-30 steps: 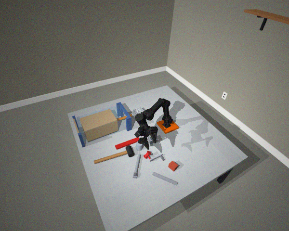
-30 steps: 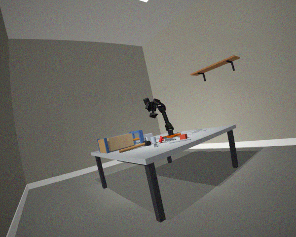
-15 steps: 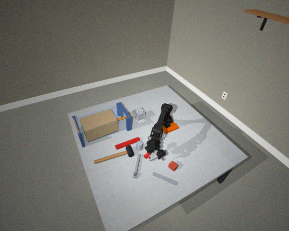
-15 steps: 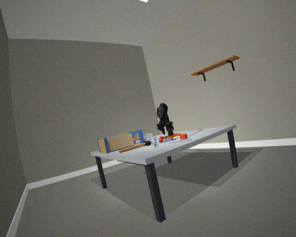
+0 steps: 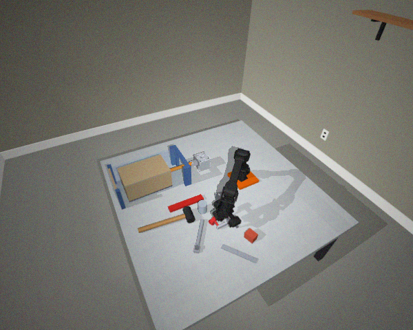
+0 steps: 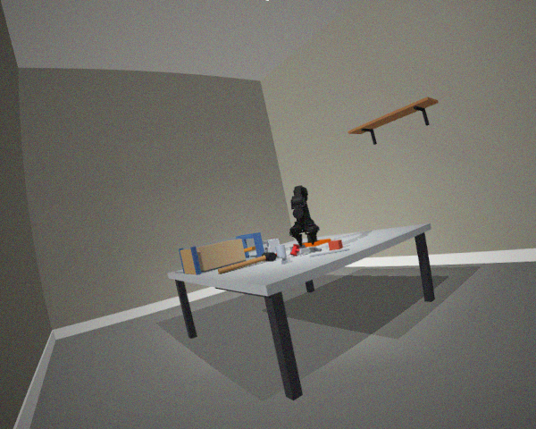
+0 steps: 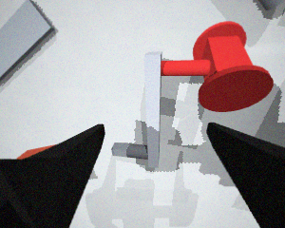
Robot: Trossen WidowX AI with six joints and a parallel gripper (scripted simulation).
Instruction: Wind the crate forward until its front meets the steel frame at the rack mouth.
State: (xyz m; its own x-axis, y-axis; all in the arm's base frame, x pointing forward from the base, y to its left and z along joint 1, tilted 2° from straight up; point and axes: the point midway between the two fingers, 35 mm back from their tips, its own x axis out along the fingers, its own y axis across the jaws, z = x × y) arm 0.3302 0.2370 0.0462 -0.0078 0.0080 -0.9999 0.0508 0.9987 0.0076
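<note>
Now: gripper tip 1 cm short of the grey crank arm, 1 cm to the left of it and 2 cm above it. From my gripper tip the other things lie so: red knob 5 cm ahead, 4 cm to the right, 1 cm below; flat grey bar 5 cm ahead, 18 cm to the left, 4 cm below; grey block 11 cm behind, 17 cm to the right, 3 cm below.
</note>
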